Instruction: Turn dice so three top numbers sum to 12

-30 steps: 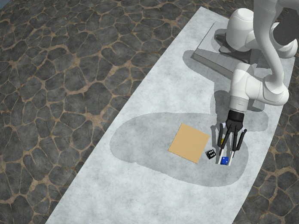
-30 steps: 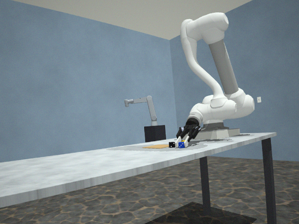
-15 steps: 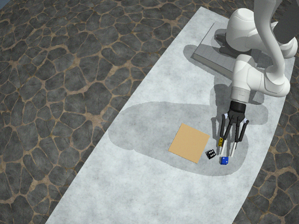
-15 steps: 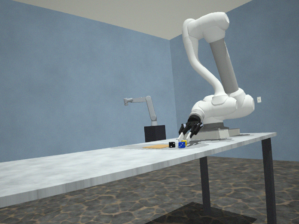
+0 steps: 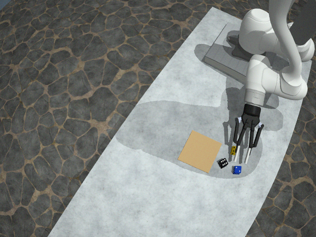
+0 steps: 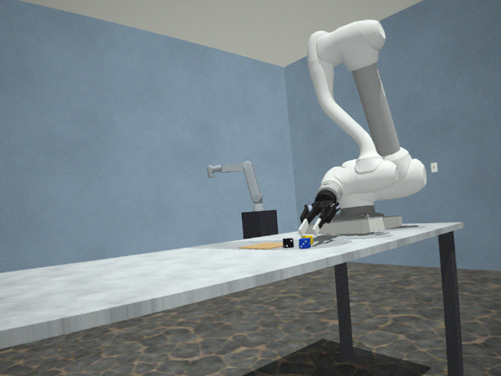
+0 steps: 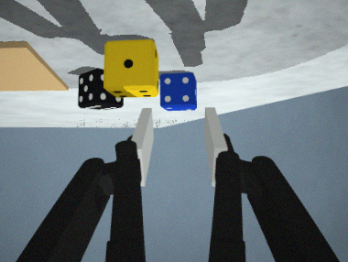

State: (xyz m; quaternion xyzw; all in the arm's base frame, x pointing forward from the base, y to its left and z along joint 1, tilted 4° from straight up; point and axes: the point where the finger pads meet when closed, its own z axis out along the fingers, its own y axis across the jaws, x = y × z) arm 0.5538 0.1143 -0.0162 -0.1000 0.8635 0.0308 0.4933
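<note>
My gripper is now 20 mm past the yellow die, 30 mm to the left of it and 40 mm above it. From my hand the other things lie so: black die 50 mm ahead, 60 mm to the right, 40 mm below; then blue die 50 mm ahead, 10 mm to the left, 40 mm below; then tan mat 40 mm ahead, 170 mm to the right, 60 mm below.
</note>
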